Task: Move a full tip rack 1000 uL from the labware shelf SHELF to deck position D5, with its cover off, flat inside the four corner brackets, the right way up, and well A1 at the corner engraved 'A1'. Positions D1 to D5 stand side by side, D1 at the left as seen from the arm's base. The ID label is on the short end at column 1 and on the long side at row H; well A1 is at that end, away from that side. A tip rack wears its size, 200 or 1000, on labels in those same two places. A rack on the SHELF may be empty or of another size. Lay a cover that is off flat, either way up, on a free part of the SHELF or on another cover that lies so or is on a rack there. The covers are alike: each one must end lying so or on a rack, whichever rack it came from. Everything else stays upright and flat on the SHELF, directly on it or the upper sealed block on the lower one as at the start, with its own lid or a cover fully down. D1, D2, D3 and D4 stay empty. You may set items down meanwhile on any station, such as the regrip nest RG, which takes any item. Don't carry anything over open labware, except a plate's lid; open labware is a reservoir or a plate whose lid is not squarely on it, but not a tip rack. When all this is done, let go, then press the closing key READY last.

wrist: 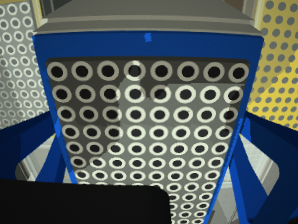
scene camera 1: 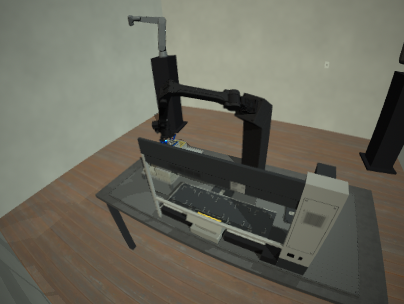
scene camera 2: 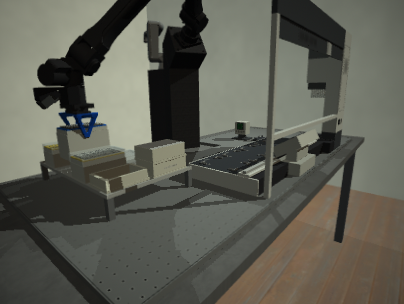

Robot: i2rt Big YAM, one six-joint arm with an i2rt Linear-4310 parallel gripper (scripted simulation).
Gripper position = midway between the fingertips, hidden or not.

Note:
In view: my gripper [scene camera 2: 80, 136] and a tip rack [scene camera 2: 70, 139].
The tip rack is seen too in the wrist view [wrist: 159, 100]. My gripper shows as well in the wrist view [wrist: 147, 112].

